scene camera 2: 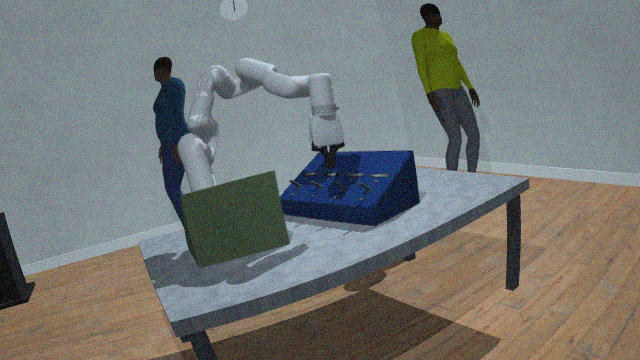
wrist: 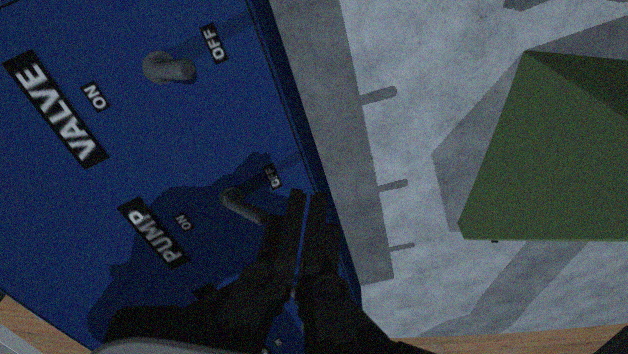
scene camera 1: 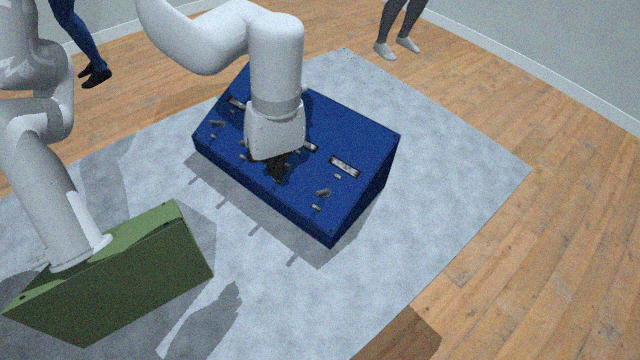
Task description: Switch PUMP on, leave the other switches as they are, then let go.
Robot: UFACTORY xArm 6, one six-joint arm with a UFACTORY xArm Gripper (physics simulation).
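Frame: origin at the arm's base, x down, y right, z back, level; metres.
Seen in the pictures: gripper, fingertip midpoint: (scene camera 2: 330,167) (wrist: 305,213) (scene camera 1: 275,174); arm's base, link origin: (scene camera 2: 211,211) (scene camera 1: 83,254).
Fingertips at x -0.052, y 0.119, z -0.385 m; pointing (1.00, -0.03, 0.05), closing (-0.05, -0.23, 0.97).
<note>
Offsets run from my fingertips to a thing's top centre. "*": to the spot under its first point. Level surfaces: height alone.
The blue switch panel (scene camera 1: 360,125) (scene camera 2: 385,165) (wrist: 150,20) stands on the table. The PUMP lever {* dx +0.075, dy -0.064, dz -0.063 m} (wrist: 242,206) leans toward its OFF label {* dx +0.114, dy -0.065, dz -0.044 m} (wrist: 272,176), away from its ON label {* dx +0.074, dy -0.079, dz -0.120 m} (wrist: 183,222). The VALVE lever {dx +0.059, dy +0.049, dz -0.082 m} (scene camera 1: 322,192) (scene camera 2: 366,188) (wrist: 170,69) also leans to OFF. The LAMP lever {dx +0.059, dy -0.306, dz -0.021 m} (scene camera 1: 216,123) (scene camera 2: 296,185) shows at the far end. My gripper (scene camera 1: 276,179) (scene camera 2: 330,167) (wrist: 305,213) is shut and empty. Its fingertips are low over the panel, on the OFF side of the PUMP lever, whose tip meets the finger's outline in the wrist view; contact is unclear. The gripper partly hides the FAN lever in scene camera 1.
A green box (scene camera 1: 145,280) (scene camera 2: 235,220) (wrist: 550,180) stands beside the arm's base on the grey table {dx +0.191 m} (scene camera 1: 450,165) (scene camera 2: 475,195). The VALVE label {dx +0.057, dy +0.036, dz -0.162 m} (scene camera 1: 344,166) (wrist: 55,110) and PUMP label {dx +0.057, dy -0.083, dz -0.142 m} (wrist: 152,232) lie above their levers. Two people stand beyond the table.
</note>
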